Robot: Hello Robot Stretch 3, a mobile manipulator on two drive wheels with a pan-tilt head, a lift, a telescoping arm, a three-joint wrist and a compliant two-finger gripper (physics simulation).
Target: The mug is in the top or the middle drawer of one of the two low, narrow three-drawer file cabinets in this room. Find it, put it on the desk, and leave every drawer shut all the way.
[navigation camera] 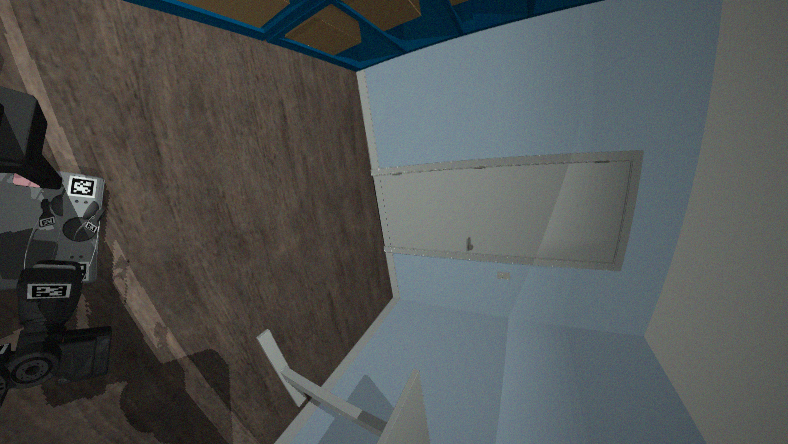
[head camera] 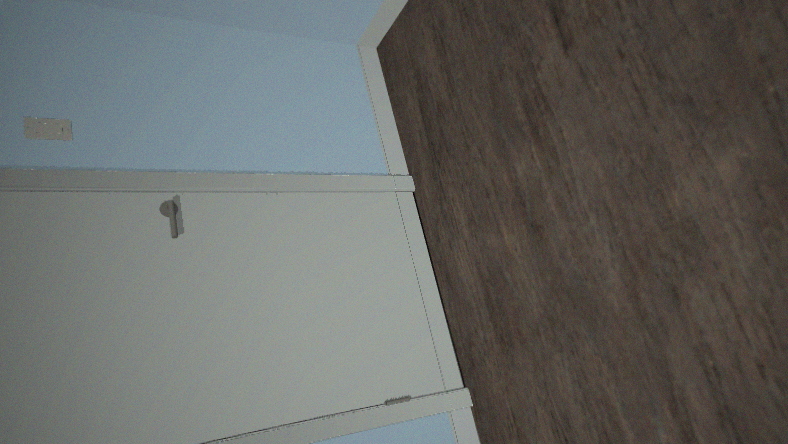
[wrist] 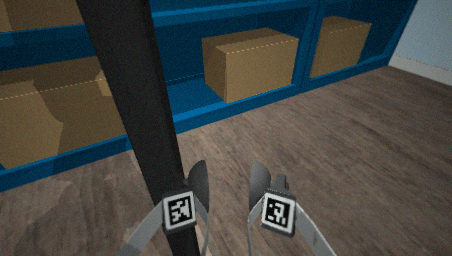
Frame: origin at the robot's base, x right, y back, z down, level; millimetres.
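Where they show: gripper, between the fingertips: (navigation camera: 78, 199).
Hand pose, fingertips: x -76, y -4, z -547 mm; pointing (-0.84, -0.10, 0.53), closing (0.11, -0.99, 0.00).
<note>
After its pixels a point has its place.
The mug and the two file cabinets do not show in these views. Part of the white desk (navigation camera: 405, 410) {x 617, y -736, z -950 mm} shows at the bottom of the navigation view, with a leg bar and a foot (navigation camera: 280, 366) on the floor. My gripper (wrist: 229, 178) {x -76, y -4, z -547 mm} is open, its two fingertips apart with floor visible between them; it touches nothing. Parts of my wrist (navigation camera: 49, 297) {x 76, y 13, z -700 mm} show at the lower left of the navigation view.
A blue shelf unit (wrist: 240, 111) (navigation camera: 231, 28) {x -1060, y -371, z -27 mm} holds cardboard boxes (wrist: 260, 65) (navigation camera: 325, 30) {x -1256, y -776, z -286 mm}. A closed door (head camera: 275, 297) {x -245, y -1957, z -634 mm} (navigation camera: 507, 209) {x -282, y -1941, z -1233 mm} with a lever handle (head camera: 173, 220) {x 10, y -2013, z -925 mm} stands in the blue wall (head camera: 220, 99) {x 437, y -2272, z -703 mm} (navigation camera: 523, 99) {x -1037, y -1636, z -1360 mm}. My black mast (wrist: 135, 85) crosses the wrist view's left side.
</note>
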